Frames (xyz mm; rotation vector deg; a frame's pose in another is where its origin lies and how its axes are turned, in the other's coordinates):
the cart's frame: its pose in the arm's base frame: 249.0 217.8 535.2 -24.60 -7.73 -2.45
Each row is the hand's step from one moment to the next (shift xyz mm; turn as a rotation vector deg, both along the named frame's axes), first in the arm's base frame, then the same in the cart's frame.
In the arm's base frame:
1: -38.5 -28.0 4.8 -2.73 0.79 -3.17
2: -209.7 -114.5 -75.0 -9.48 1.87 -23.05
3: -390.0 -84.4 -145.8 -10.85 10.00 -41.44
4: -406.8 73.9 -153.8 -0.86 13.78 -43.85
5: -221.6 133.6 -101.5 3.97 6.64 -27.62
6: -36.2 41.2 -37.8 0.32 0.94 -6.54
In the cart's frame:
1: -37.1 -30.1 -2.7 -3.16 1.83 -2.19
2: -216.6 -87.8 -89.9 -12.62 10.53 -18.82
3: -405.4 -43.8 -119.2 -16.65 25.40 -31.82
4: -425.2 102.1 -58.3 -7.14 30.53 -33.62
5: -235.3 147.7 -8.7 0.00 17.69 -22.58
6: -41.6 50.5 -12.4 -0.61 3.57 -5.54

